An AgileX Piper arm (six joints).
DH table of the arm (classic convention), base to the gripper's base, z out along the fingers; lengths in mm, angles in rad. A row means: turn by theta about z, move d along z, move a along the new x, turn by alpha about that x. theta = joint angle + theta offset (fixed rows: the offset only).
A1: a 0  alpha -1.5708  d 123  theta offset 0
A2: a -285  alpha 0  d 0  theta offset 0.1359
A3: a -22  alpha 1.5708  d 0  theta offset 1.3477
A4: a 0  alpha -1.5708  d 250.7  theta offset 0
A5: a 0  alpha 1.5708  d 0  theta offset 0
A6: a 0  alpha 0  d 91  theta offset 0
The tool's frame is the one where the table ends.
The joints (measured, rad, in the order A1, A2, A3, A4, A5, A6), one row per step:
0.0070, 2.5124, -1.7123, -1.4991, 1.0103, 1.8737
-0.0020, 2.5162, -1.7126, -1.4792, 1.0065, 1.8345
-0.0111, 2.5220, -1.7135, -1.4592, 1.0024, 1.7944
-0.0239, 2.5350, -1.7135, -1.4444, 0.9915, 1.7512
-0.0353, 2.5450, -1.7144, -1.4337, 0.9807, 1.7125
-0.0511, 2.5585, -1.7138, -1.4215, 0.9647, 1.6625
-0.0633, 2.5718, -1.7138, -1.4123, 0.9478, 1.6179
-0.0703, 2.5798, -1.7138, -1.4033, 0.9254, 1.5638
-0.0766, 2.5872, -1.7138, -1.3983, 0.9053, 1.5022
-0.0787, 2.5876, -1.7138, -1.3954, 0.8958, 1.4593
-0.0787, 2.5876, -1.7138, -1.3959, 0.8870, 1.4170
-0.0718, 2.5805, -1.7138, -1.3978, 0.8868, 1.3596
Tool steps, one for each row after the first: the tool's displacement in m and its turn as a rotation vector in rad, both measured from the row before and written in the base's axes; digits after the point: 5 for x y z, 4 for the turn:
-0.00158, -0.00408, -0.00312, 0.0034, 0.0363, -0.0034
-0.00162, -0.00406, -0.00395, 0.0041, 0.0381, -0.0024
-0.00192, -0.00552, -0.00766, 0.0044, 0.0477, 0.0043
-0.00137, -0.00485, -0.00574, 0.0034, 0.0396, 0.0068
-0.00222, -0.00663, -0.00808, 0.0054, 0.0525, 0.0110
-0.00171, -0.00483, -0.00770, 0.0062, 0.0464, 0.0153
-0.00049, -0.00206, -0.00534, 0.0071, 0.0470, 0.0300
-0.00036, -0.00187, -0.00472, 0.0005, 0.0522, 0.0366
0.00018, -0.00047, -0.00075, -0.0035, 0.0322, 0.0254
0.00056, 0.00045, -0.00035, -0.0065, 0.0315, 0.0293
0.00150, 0.00323, 0.00353, -0.0187, 0.0382, 0.0394

